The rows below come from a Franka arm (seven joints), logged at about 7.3 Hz.
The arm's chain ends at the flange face. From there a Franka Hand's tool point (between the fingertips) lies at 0.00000 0.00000 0.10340 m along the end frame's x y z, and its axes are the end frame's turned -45 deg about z.
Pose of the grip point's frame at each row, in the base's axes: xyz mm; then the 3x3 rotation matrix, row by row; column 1 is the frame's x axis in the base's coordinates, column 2 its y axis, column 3 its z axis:
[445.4, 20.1, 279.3], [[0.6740, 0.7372, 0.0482], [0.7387, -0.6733, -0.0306], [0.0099, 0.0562, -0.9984]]
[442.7, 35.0, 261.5], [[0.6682, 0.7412, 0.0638], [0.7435, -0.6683, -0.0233], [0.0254, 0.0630, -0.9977]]
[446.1, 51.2, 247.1], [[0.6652, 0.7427, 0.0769], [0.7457, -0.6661, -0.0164], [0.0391, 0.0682, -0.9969]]
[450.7, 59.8, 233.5], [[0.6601, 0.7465, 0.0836], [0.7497, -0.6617, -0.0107], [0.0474, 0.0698, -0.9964]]
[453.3, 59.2, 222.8], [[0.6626, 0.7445, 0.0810], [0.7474, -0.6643, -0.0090], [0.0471, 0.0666, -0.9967]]
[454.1, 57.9, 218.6], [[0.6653, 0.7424, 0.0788], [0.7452, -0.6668, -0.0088], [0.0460, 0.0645, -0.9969]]
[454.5, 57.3, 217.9], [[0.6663, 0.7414, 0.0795], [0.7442, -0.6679, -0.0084], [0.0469, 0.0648, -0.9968]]
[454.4, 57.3, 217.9], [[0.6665, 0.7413, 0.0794], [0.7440, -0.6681, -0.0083], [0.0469, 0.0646, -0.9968]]
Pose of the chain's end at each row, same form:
[440.4, 23.3, 382.5], [[0.9979, 0.0447, 0.0482], [0.0462, -0.9984, -0.0306], [0.0467, 0.0327, -0.9984]]
[436.1, 37.4, 364.7], [[0.9966, 0.0516, 0.0638], [0.0532, -0.9983, -0.0233], [0.0625, 0.0266, -0.9977]]
[438.1, 52.9, 350.2], [[0.9955, 0.0548, 0.0769], [0.0563, -0.9983, -0.0164], [0.0759, 0.0206, -0.9969]]
[442.1, 60.9, 336.5], [[0.9946, 0.0611, 0.0836], [0.0622, -0.9980, -0.0107], [0.0829, 0.0158, -0.9964]]
[444.9, 60.1, 325.9], [[0.9950, 0.0579, 0.0810], [0.0588, -0.9982, -0.0090], [0.0804, 0.0138, -0.9967]]
[446.0, 58.8, 321.7], [[0.9954, 0.0545, 0.0788], [0.0554, -0.9984, -0.0088], [0.0781, 0.0131, -0.9969]]
[446.3, 58.2, 321.0], [[0.9954, 0.0531, 0.0795], [0.0540, -0.9985, -0.0084], [0.0790, 0.0127, -0.9968]]
[446.2, 58.2, 321.0], [[0.9955, 0.0529, 0.0794], [0.0537, -0.9985, -0.0083], [0.0788, 0.0125, -0.9968]]

